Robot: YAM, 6 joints.
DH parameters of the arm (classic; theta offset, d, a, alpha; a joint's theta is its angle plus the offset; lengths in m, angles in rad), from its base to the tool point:
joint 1: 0 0.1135 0.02 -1.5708
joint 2: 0 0 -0.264 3.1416
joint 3: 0.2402 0 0.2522 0
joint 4: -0.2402 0 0.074 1.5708
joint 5: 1.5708 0 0 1.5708
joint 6: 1.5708 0.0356 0 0
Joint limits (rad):
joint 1: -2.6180..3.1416
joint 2: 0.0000..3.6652
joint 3: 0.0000..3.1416
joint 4: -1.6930..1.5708
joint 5: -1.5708..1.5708
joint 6: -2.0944..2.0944
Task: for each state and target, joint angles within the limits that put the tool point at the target. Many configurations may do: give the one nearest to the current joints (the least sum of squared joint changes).
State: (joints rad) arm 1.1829 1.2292 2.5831 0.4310 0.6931 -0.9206
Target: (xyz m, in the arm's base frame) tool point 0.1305 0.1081 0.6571
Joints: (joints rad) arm 0.8474 1.3597 2.0567 0.2976 0.8296 -0.9206
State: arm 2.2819 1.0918 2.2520 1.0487 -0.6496 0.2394
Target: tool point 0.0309 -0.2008 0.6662
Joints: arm 1.8295 1.0314 2.4264 0.9316 -0.6485 0.2394
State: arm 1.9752 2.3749 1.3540 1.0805 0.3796 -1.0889
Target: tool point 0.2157 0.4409 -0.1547
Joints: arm 1.1416 3.1183 1.7616 0.8958 0.3631 -1.0889
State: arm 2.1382 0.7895 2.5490 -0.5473 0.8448 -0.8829
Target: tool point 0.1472 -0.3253 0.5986
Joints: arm 1.9414 0.8255 2.8515 -0.1020 0.5763 -0.8829
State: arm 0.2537 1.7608 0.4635 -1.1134 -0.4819 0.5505
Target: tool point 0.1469 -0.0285 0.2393
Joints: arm -0.2823 1.1192 0.8587 -1.3844 -0.3905 0.5505
